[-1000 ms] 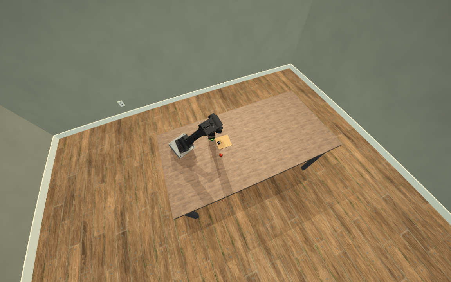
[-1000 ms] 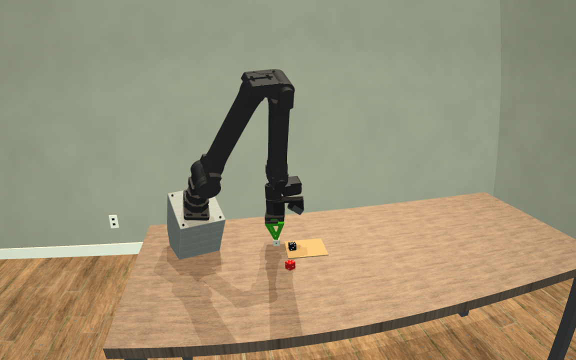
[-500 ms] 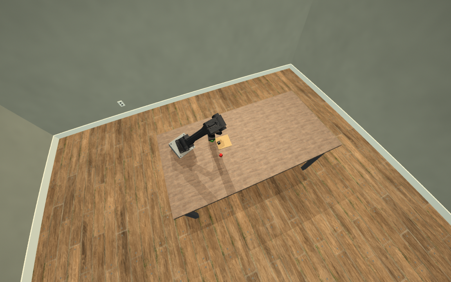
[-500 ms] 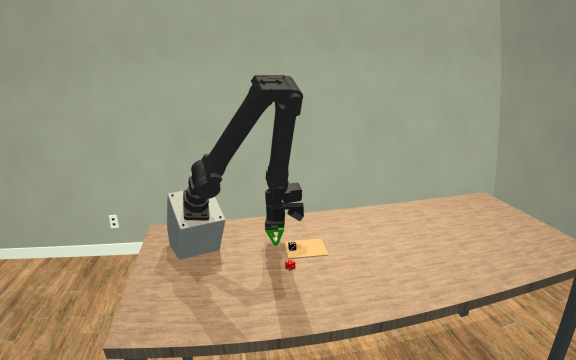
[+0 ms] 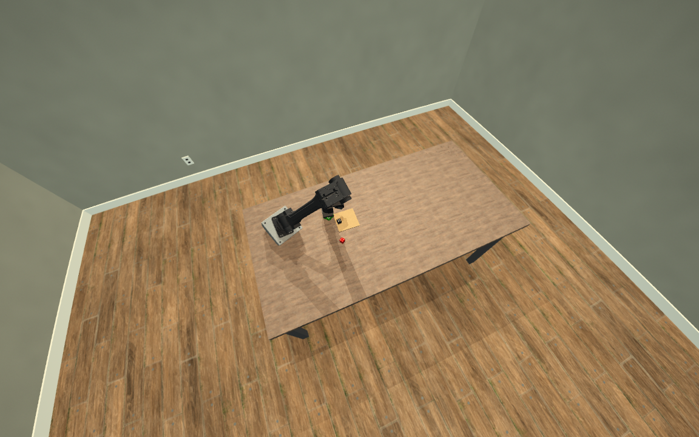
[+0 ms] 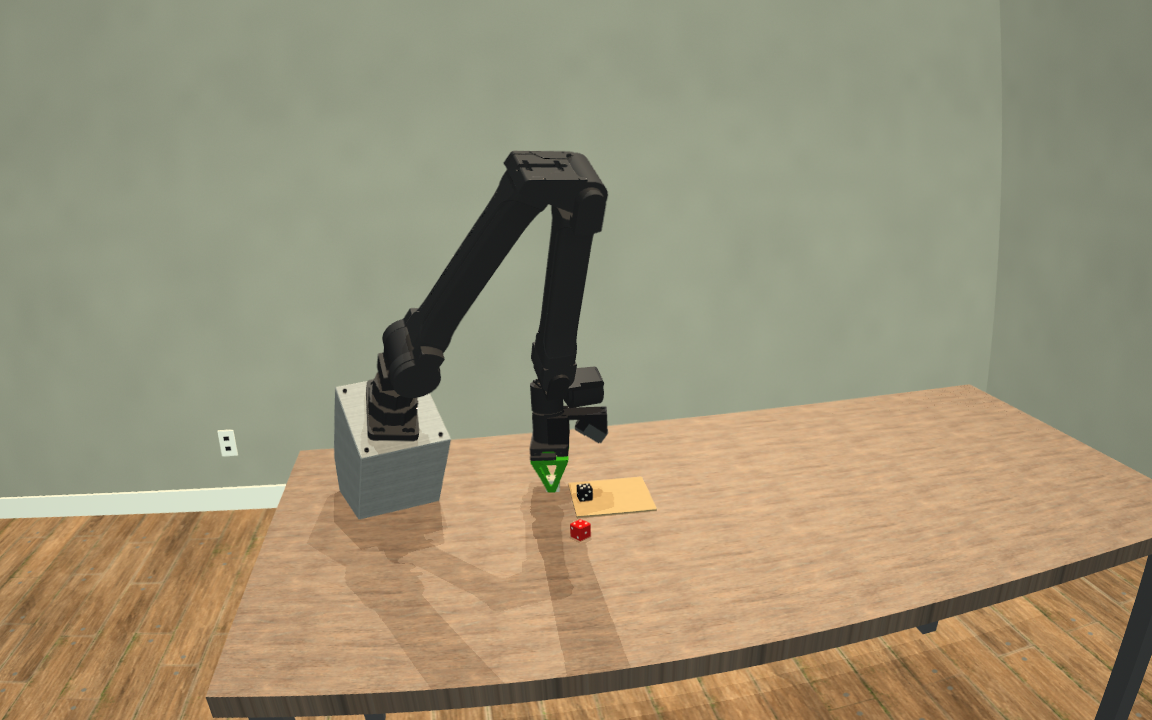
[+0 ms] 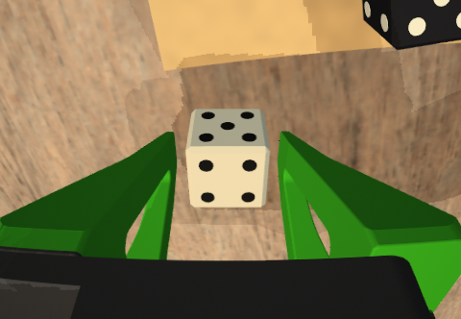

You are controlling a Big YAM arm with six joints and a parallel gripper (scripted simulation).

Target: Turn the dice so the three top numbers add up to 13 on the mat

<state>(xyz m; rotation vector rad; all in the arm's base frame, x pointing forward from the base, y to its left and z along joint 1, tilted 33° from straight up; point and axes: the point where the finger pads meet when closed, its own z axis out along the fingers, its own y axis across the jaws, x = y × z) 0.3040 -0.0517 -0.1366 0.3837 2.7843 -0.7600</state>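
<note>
Right now the white die is right at my hand. The rest, counted from my hand: tan mat 90 mm ahead, 70 mm to the right, 10 mm below; black die 40 mm ahead, 70 mm to the right; red die 10 mm behind, 200 mm to the right.
</note>
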